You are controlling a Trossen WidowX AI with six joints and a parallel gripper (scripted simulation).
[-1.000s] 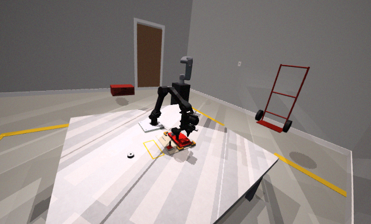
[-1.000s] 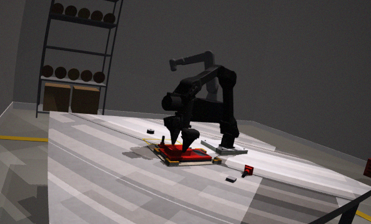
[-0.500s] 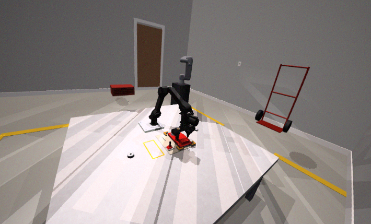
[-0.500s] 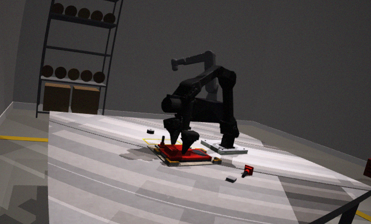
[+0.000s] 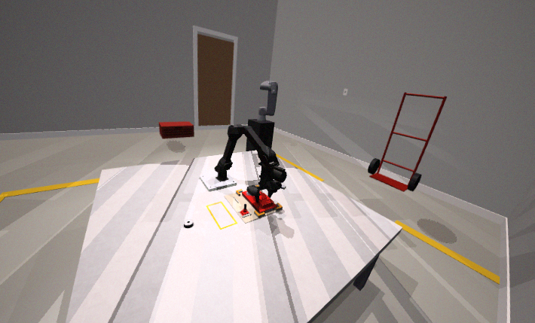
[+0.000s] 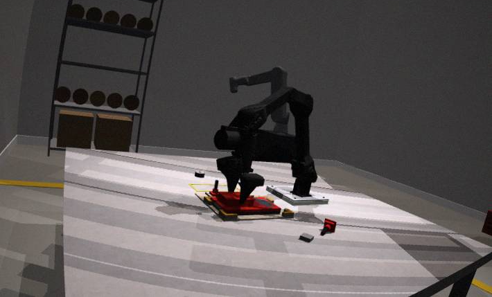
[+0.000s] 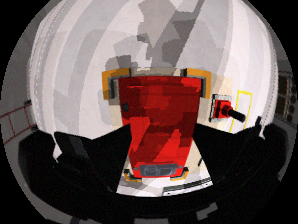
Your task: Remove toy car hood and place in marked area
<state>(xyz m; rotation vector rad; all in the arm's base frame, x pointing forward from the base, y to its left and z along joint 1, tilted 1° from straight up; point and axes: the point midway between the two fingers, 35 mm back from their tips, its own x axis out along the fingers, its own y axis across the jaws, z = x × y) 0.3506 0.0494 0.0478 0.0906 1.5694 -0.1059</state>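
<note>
Now: gripper tip 12 cm to the left of the black upright part. From my gripper tip the other things lie so: toy wheel 8 cm behind, 37 cm to the right, 3 cm below.
</note>
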